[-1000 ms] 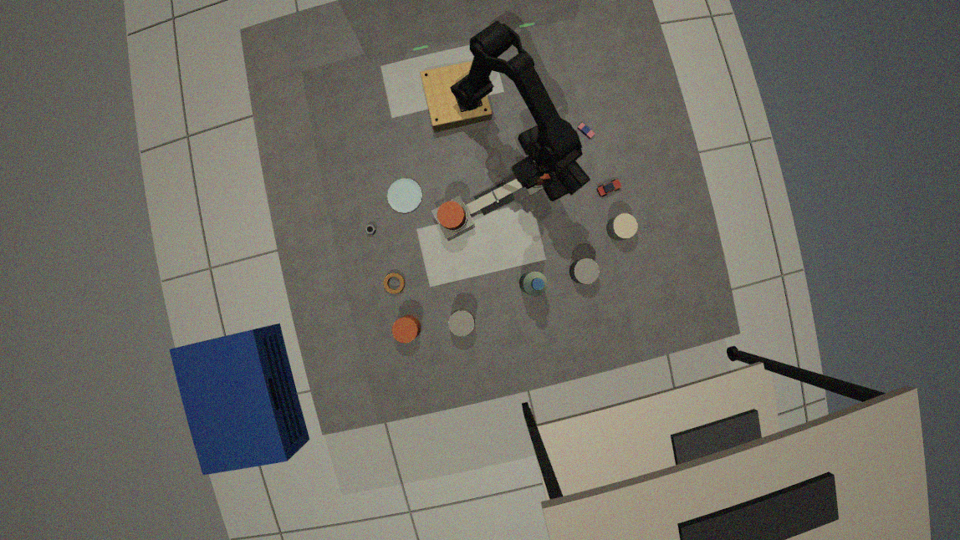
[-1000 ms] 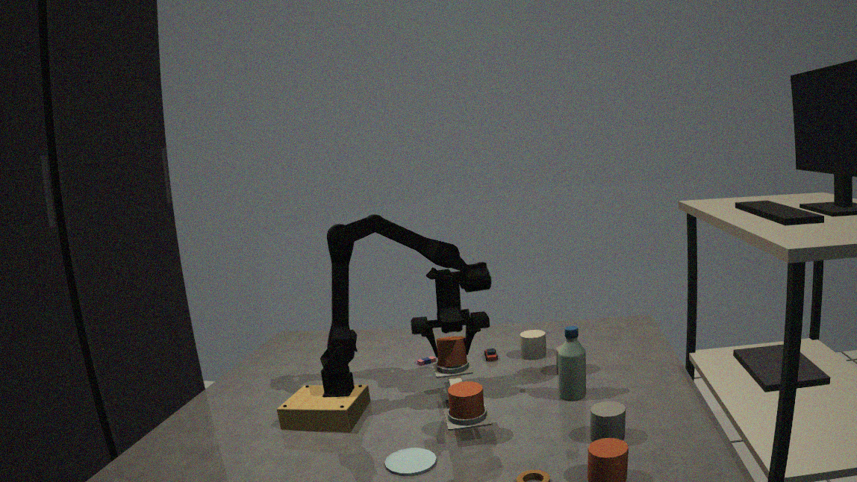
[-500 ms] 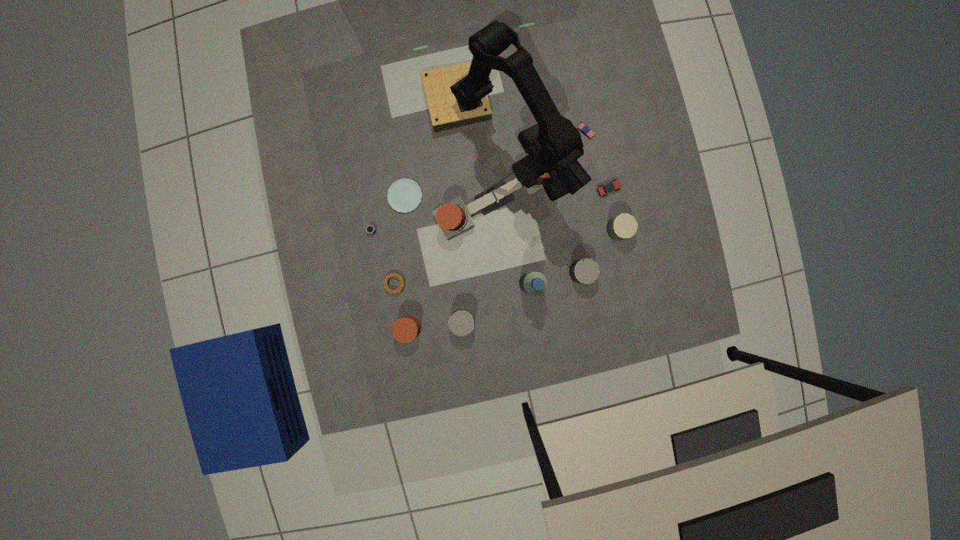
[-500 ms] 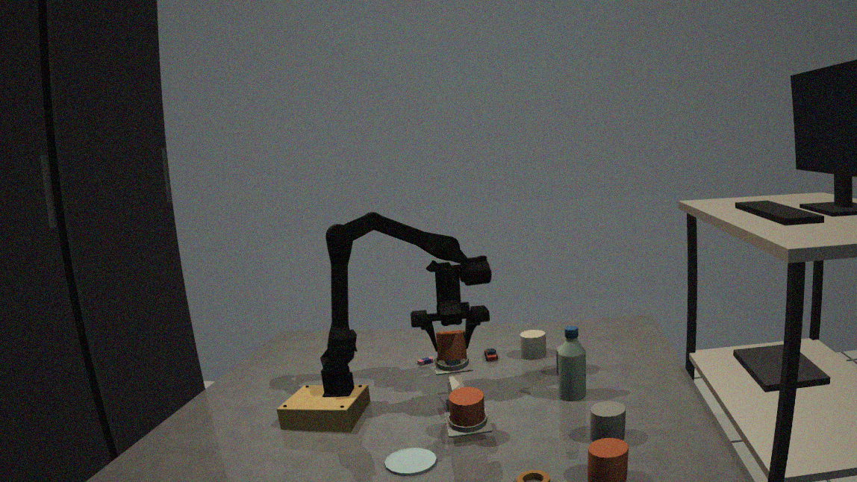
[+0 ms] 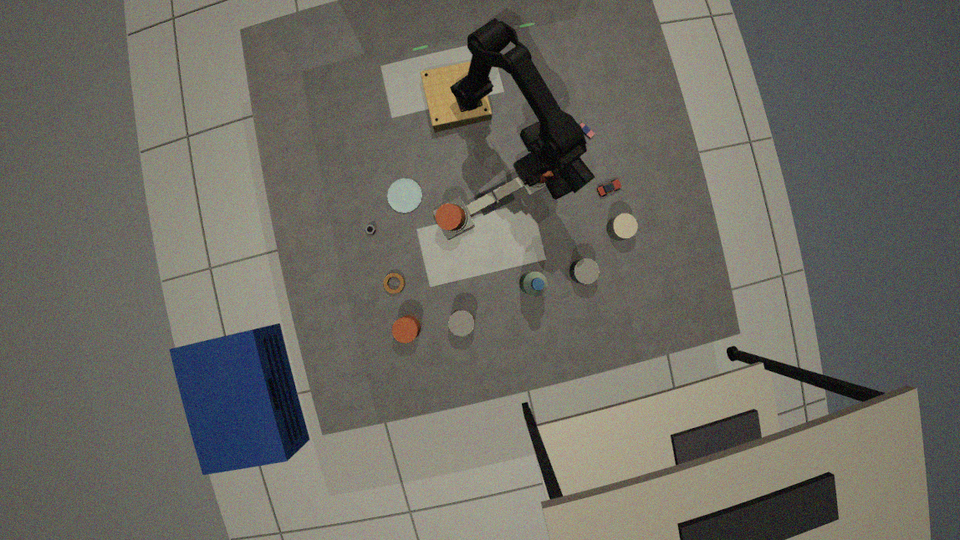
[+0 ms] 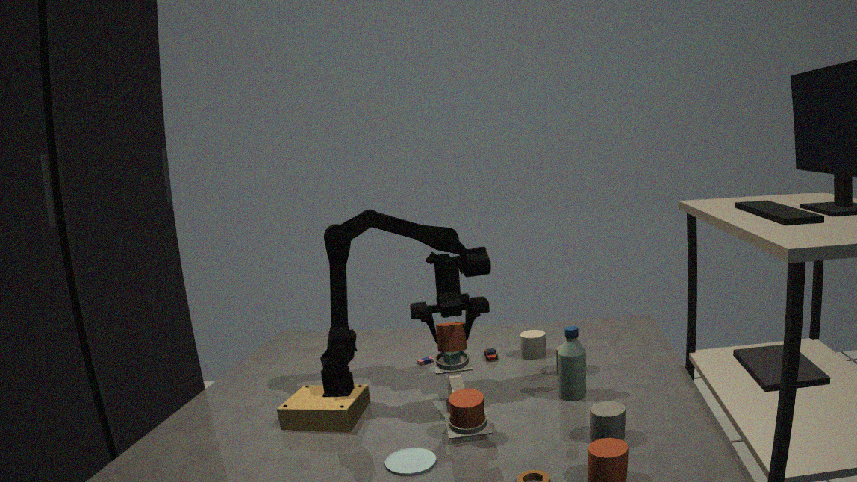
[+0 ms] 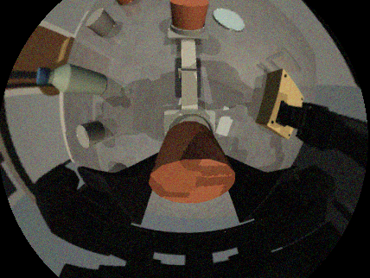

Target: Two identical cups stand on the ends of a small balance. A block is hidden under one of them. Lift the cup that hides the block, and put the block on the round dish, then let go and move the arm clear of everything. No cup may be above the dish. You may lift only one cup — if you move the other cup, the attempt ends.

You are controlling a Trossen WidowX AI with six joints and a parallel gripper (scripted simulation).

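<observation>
The green block lies 1 cm to the right of my gripper tip and 4 cm below it. From my gripper tip the other things lie so: green bottle 28 cm ahead, 12 cm to the right, 1 cm below; then toy car 10 cm ahead, 19 cm to the left, 11 cm below; then eraser 9 cm behind, 19 cm to the left, 12 cm below.
</observation>
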